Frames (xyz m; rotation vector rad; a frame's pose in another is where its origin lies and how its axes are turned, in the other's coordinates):
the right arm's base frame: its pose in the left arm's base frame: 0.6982 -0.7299 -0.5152 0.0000 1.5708 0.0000
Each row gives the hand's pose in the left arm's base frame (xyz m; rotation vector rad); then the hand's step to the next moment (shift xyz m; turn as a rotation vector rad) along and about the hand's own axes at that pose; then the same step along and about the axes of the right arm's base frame.
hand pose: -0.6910 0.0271 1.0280 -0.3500 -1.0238 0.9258
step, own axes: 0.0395 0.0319 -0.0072 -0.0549 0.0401 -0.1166
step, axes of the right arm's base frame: 0.0014 0.0512 -0.0018 0.1164 -0.0019 0.0682
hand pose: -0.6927 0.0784 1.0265 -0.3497 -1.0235 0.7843
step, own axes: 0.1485 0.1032 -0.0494 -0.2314 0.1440 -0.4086
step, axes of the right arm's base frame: -0.0067 0.1826 0.0419 0.4346 -0.0324 0.2266
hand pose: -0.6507 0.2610 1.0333 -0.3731 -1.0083 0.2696
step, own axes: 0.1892 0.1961 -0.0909 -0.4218 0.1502 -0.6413
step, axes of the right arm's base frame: -0.0188 0.2344 0.1650 0.6950 -0.1421 0.3294
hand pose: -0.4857 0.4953 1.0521 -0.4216 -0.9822 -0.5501
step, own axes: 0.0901 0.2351 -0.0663 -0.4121 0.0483 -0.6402
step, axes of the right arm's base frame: -0.0245 0.1256 0.2267 0.6771 -0.2241 0.2708
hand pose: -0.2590 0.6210 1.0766 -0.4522 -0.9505 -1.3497
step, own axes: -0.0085 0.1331 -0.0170 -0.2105 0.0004 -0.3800
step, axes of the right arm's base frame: -0.0153 0.0204 0.1320 0.3818 -0.1599 0.1318
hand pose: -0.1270 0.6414 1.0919 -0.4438 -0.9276 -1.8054
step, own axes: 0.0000 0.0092 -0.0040 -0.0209 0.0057 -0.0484
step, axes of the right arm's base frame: -0.0010 -0.0048 0.0088 0.0425 -0.0251 0.0194
